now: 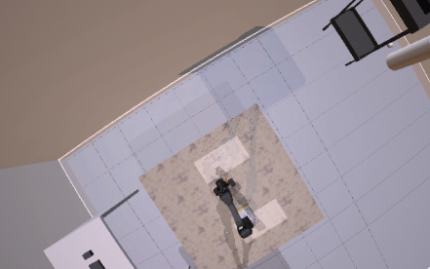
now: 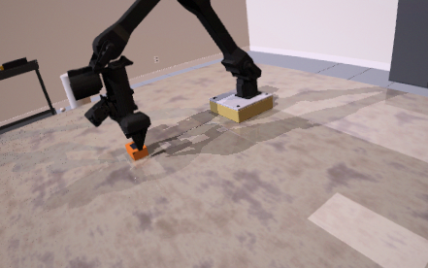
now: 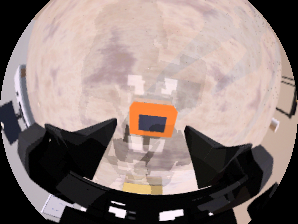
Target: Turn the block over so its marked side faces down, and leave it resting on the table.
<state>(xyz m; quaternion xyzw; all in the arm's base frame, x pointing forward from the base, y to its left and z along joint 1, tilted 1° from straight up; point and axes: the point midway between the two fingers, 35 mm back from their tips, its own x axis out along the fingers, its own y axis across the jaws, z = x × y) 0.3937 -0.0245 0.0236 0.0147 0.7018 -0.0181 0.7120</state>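
Now: gripper tip 1 cm above the orange block.
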